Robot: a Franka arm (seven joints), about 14 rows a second.
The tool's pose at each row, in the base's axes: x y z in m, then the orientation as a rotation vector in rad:
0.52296, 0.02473, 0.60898, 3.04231, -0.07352, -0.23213
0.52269, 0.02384, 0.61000, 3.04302, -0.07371, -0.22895
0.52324, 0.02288, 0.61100, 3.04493, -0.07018, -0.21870
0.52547, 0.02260, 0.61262, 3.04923, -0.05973, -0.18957
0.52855, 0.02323, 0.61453, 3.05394, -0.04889, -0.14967
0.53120, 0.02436, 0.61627, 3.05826, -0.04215, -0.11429
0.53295, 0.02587, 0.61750, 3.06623, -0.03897, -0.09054
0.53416, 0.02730, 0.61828, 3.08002, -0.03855, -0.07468
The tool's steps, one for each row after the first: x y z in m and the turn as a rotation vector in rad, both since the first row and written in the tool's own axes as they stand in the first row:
-0.00037, 0.00099, -0.00089, 0.00054, 0.00209, 0.00017
0.00008, 0.00202, -0.00187, 0.00161, 0.00894, -0.00194
0.00205, 0.00235, -0.00379, 0.00373, 0.02838, -0.00811
0.00477, 0.00178, -0.00619, 0.00618, 0.05482, -0.01424
0.00707, 0.00071, -0.00841, 0.00913, 0.07814, -0.01785
0.00853, -0.00075, -0.01002, 0.01648, 0.09372, -0.01983
0.00953, -0.00215, -0.01109, 0.03004, 0.10397, -0.02077

